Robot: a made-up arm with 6 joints.
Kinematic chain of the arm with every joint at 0, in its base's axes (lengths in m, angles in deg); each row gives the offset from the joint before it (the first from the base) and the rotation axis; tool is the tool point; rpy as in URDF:
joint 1: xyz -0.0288 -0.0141 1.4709 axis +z
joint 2: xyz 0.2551 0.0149 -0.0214 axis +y
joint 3: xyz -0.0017 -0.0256 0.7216 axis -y
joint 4: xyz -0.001 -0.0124 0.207 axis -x
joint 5: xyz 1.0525 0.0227 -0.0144 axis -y
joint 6: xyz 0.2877 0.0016 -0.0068 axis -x
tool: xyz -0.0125 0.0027 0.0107 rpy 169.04 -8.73 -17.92
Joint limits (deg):
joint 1: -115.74..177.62
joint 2: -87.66..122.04
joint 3: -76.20..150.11
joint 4: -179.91..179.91
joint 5: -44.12..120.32
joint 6: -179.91..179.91
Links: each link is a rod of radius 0.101 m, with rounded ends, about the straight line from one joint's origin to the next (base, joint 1, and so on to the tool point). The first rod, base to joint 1, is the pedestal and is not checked.
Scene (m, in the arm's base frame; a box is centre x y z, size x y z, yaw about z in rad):
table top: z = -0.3
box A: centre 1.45 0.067 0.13 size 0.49 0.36 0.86 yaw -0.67
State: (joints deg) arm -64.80 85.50 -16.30 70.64 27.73 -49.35
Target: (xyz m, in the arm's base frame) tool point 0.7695 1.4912 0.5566
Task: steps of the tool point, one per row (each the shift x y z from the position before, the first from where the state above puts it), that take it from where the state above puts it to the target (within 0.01 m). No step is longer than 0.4 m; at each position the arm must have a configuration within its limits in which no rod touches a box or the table.
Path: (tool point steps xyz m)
1: 0.2619 0.0128 0.1120
2: 0.2601 0.1041 0.1295
3: 0.2272 0.1917 0.1441
4: 0.1659 0.2643 0.1556
5: 0.0831 0.3134 0.1642
6: 0.0107 0.3137 -0.0590
7: -0.0644 0.3188 -0.0648
8: -0.1406 0.3041 -0.0696
9: -0.2120 0.2699 -0.0734
10: -0.2742 0.2179 -0.0763

